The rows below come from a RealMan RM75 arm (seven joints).
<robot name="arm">
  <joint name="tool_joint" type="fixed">
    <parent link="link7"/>
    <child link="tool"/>
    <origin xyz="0 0 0" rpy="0 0 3.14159"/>
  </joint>
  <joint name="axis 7" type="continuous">
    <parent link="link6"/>
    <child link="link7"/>
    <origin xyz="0.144 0 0" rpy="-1.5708 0 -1.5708"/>
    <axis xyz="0 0 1"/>
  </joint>
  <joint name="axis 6" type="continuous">
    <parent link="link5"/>
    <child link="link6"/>
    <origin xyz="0 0 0" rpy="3.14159 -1.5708 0"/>
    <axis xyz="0 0 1"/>
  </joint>
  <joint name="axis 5" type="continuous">
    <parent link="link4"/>
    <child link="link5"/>
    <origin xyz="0 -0.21 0" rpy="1.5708 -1.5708 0"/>
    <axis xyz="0 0 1"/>
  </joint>
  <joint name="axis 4" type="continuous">
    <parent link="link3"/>
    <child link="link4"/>
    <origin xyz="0 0 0" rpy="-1.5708 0 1.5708"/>
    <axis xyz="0 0 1"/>
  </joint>
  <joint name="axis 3" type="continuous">
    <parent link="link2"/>
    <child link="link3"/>
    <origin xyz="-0.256 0 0" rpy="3.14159 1.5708 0"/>
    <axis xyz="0 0 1"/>
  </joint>
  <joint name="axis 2" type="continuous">
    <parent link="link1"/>
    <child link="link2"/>
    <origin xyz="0 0 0" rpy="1.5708 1.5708 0"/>
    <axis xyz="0 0 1"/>
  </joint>
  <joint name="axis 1" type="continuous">
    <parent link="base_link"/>
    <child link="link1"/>
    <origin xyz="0 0 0.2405" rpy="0 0 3.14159"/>
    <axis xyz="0 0 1"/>
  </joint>
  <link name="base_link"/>
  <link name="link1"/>
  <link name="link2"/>
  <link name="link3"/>
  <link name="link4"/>
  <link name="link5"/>
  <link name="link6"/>
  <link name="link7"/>
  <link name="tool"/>
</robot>
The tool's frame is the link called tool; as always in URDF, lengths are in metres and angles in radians. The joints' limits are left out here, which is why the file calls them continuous.
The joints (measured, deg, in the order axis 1, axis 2, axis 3, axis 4, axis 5, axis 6, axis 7), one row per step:
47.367, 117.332, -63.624, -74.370, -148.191, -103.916, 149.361
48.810, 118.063, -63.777, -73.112, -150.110, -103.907, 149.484
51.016, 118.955, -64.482, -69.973, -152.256, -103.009, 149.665
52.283, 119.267, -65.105, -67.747, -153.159, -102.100, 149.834
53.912, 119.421, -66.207, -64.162, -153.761, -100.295, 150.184
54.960, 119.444, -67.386, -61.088, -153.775, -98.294, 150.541
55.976, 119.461, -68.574, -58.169, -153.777, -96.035, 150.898
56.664, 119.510, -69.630, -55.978, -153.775, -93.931, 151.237
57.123, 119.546, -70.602, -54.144, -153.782, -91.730, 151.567
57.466, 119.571, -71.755, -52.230, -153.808, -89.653, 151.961
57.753, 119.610, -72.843, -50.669, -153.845, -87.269, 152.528
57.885, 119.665, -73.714, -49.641, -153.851, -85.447, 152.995
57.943, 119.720, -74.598, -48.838, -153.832, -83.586, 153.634
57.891, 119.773, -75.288, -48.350, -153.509, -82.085, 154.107
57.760, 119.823, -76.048, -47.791, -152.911, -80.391, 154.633
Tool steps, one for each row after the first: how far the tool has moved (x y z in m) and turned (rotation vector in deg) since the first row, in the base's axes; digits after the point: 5 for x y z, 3 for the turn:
-0.00350, 0.00165, -0.00602, -0.687, -1.352, -0.067
-0.00748, 0.00466, -0.01820, -2.080, -3.129, -0.248
-0.00909, 0.00682, -0.02558, -2.841, -4.137, -0.349
-0.00993, 0.01016, -0.03613, -3.780, -5.278, -0.608
-0.00913, 0.01272, -0.04530, -4.325, -5.987, -0.847
-0.00840, 0.01566, -0.05395, -4.503, -6.681, -0.887
-0.00748, 0.01817, -0.06089, -4.329, -7.227, -0.796
-0.00599, 0.02085, -0.06675, -3.802, -7.660, -0.637
-0.00306, 0.02259, -0.07277, -3.451, -8.314, -0.669
-0.00107, 0.02536, -0.07801, -2.527, -8.760, -0.509
0.00043, 0.02730, -0.08188, -1.757, -9.054, -0.339
0.00156, 0.02943, -0.08533, -0.770, -9.240, -0.181
0.00192, 0.03088, -0.08822, 0.006, -9.029, -0.034
0.00245, 0.03218, -0.09164, 0.824, -8.554, 0.006

